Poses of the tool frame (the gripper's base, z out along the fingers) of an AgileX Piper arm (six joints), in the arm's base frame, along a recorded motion.
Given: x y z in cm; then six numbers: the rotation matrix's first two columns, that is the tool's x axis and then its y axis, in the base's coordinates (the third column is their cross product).
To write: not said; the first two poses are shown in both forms.
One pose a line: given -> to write
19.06, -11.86, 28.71, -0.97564, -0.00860, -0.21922, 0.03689, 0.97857, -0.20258 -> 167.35, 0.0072, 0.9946, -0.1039, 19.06, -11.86, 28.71
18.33, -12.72, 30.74, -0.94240, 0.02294, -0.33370, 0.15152, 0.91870, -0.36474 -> 161.17, 0.0458, 0.9789, -0.1992, 18.33, -12.72, 30.74
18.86, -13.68, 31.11, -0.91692, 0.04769, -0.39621, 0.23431, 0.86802, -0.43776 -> 158.12, 0.0758, 0.9652, -0.2504, 18.86, -13.68, 31.11
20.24, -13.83, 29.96, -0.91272, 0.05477, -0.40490, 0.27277, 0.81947, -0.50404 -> 158.14, 0.0892, 0.9520, -0.2927, 20.24, -13.83, 29.96
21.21, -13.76, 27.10, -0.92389, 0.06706, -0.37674, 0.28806, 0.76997, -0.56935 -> 160.44, 0.0974, 0.9389, -0.3301, 21.21, -13.76, 27.10
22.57, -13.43, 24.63, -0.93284, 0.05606, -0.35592, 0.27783, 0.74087, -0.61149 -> 161.68, 0.0920, 0.9312, -0.3528, 22.57, -13.43, 24.63
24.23, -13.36, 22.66, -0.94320, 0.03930, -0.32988, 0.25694, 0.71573, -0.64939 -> 163.00, 0.0819, 0.9245, -0.3723, 24.23, -13.36, 22.66
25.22, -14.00, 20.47, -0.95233, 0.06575, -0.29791, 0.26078, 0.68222, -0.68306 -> 165.58, 0.0906, 0.9157, -0.3914, 25.22, -14.00, 20.47
